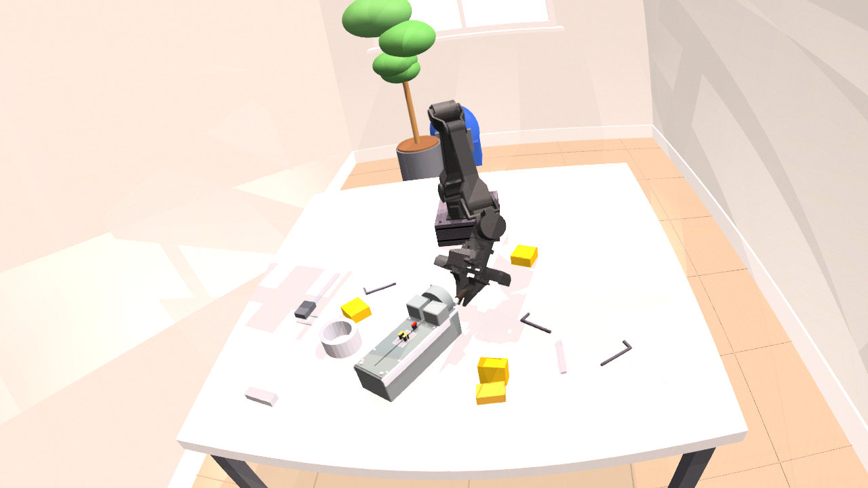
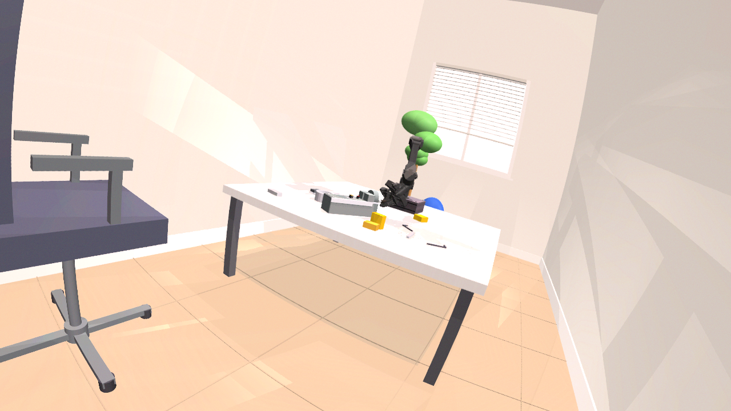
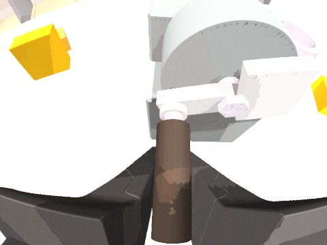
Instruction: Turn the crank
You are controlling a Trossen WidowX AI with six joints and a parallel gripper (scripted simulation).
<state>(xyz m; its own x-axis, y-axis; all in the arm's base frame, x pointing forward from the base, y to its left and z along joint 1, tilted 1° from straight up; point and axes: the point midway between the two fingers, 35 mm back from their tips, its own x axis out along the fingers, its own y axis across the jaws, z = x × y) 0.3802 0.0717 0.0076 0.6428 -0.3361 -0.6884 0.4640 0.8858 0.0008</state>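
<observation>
Right now the red pointer is 100 mm ahead of my gripper tip, 80 mm to the right of it and 30 mm above it. Also, from my gripper tip: brown crank handle: 20 mm behind, 20 mm above, 10 mm to the left.
</observation>
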